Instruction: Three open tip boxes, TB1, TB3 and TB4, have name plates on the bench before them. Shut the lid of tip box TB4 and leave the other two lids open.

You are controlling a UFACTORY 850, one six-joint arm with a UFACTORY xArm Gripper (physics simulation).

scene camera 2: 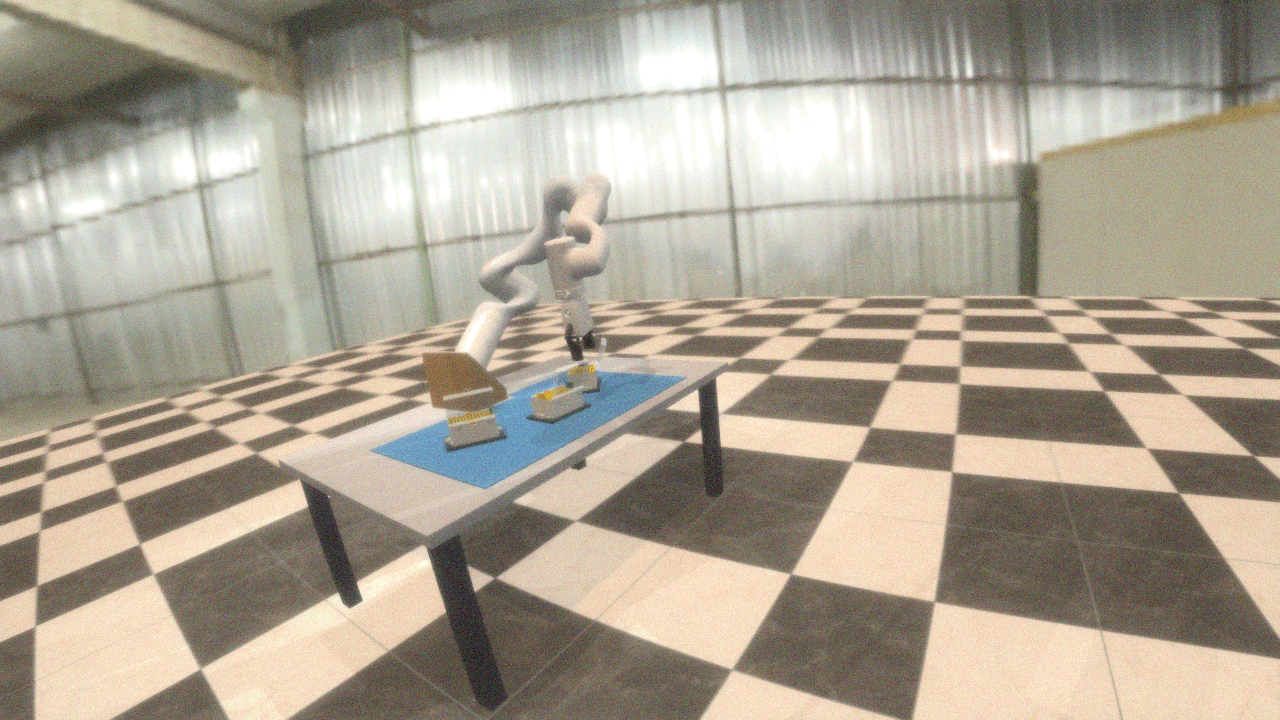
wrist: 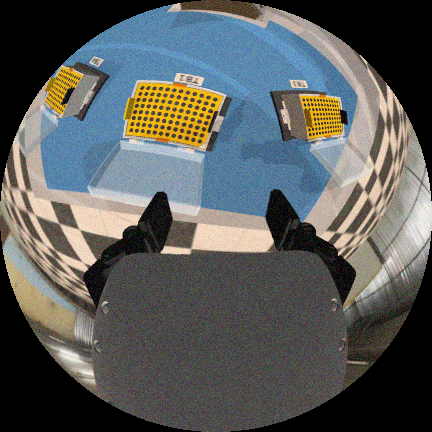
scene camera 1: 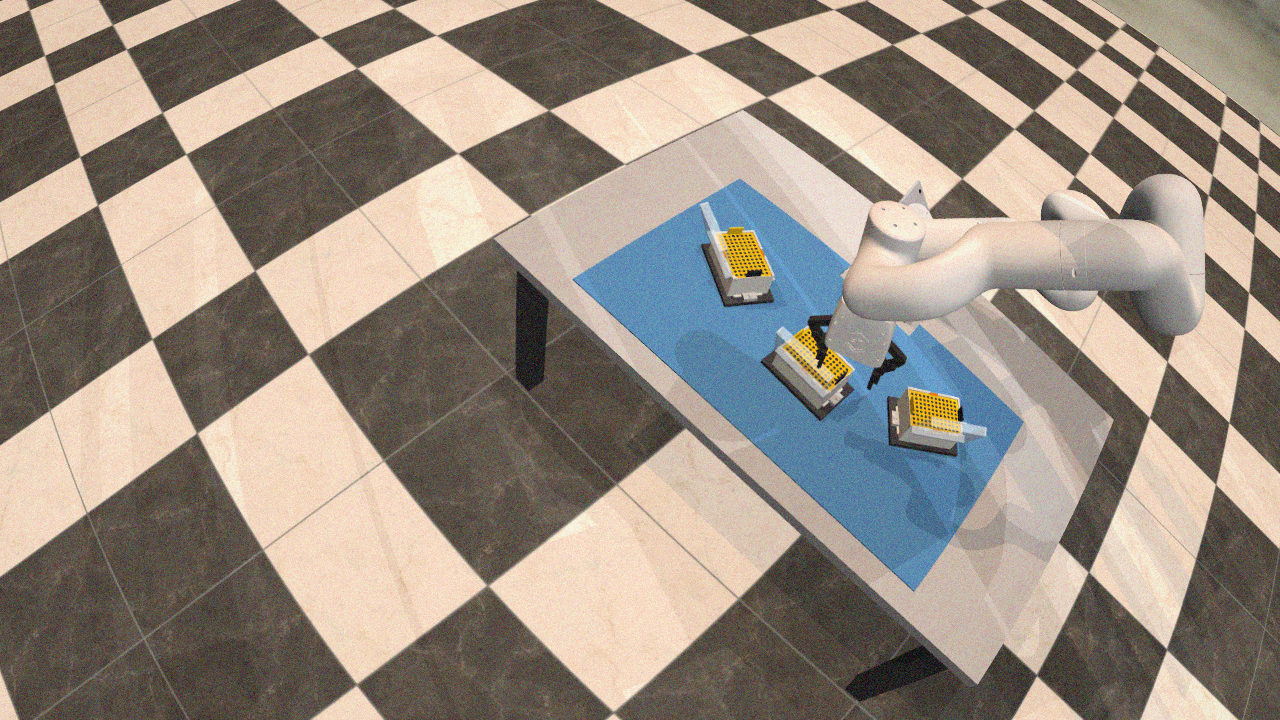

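TB4, by its small name plate (wrist: 96,61), is the left box (wrist: 64,91) in the wrist view, upper left (scene camera 1: 742,255) in scene camera 1 and nearest (scene camera 2: 474,434) in scene camera 2. Its clear lid (wrist: 37,131) (scene camera 1: 709,219) stands open. The middle box (wrist: 172,115) (scene camera 1: 810,362) (scene camera 2: 559,404), whose plate seems to read TB1, has its lid (wrist: 147,172) open. The right box (wrist: 322,117) (scene camera 1: 930,413), apparently TB3, has its lid (wrist: 342,161) (scene camera 1: 972,430) open. My gripper (wrist: 218,203) (scene camera 1: 845,374) is open and empty, above the mat near the middle box, away from TB4.
The boxes stand on dark bases on a blue mat (scene camera 1: 662,295) (scene camera 2: 501,461) on a grey table (scene camera 1: 563,237) (scene camera 2: 375,492). The arm's brown mount (scene camera 2: 456,380) stands beside the mat, behind TB4 in scene camera 2. The raised lids stick out beyond their boxes.
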